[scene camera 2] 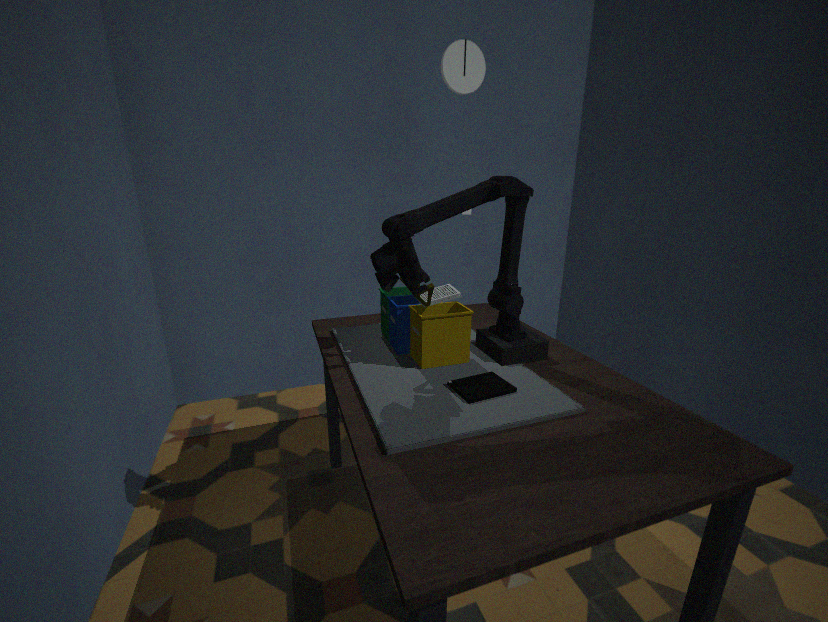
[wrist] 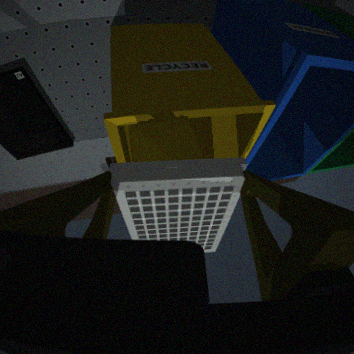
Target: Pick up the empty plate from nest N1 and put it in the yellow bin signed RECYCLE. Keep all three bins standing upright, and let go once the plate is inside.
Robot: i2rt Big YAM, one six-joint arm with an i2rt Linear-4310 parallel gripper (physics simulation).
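Frame: origin at the arm's base, x left, y ahead, z down, level; metres.
Seen in the pictures: gripper, between the fingertips: (scene camera 2: 422,299) (wrist: 178,177); arm's base, origin of its link: (scene camera 2: 507,333).
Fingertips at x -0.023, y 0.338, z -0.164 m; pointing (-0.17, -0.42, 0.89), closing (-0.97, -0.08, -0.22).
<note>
Offsets run from my fingertips to a thing's top centre. Level surfaces: height alone.
The white well plate {dy -0.051, dx +0.007, dz -0.035 m} (scene camera 2: 441,293) (wrist: 180,212) is between the fingers of my gripper (scene camera 2: 425,294) (wrist: 178,177), which is shut on its two sides. The plate is tilted and is held above the rim of the yellow bin. The yellow bin {dy -0.073, dx -0.012, dz +0.042 m} (scene camera 2: 445,340) (wrist: 165,90), signed RECYCLE in the wrist view, stands upright on the mat and its top is open. The nest N1 {dy -0.077, dx +0.227, dz +0.207 m} (scene camera 2: 481,386) (wrist: 32,110) is a black slab on the mat with no plate on it; the label on it is too small to read surely. The plate hides part of the bin's opening in the wrist view.
The blue bin {dy -0.053, dx -0.148, dz +0.042 m} (scene camera 2: 399,329) (wrist: 260,55) stands upright right beside the yellow one. The green bin (scene camera 2: 384,320) (wrist: 342,152) stands upright beyond the blue one. The grey perforated mat {dz +0.222 m} (scene camera 2: 401,431) (wrist: 85,90) lies on the brown table {dz +0.235 m} (scene camera 2: 535,482).
</note>
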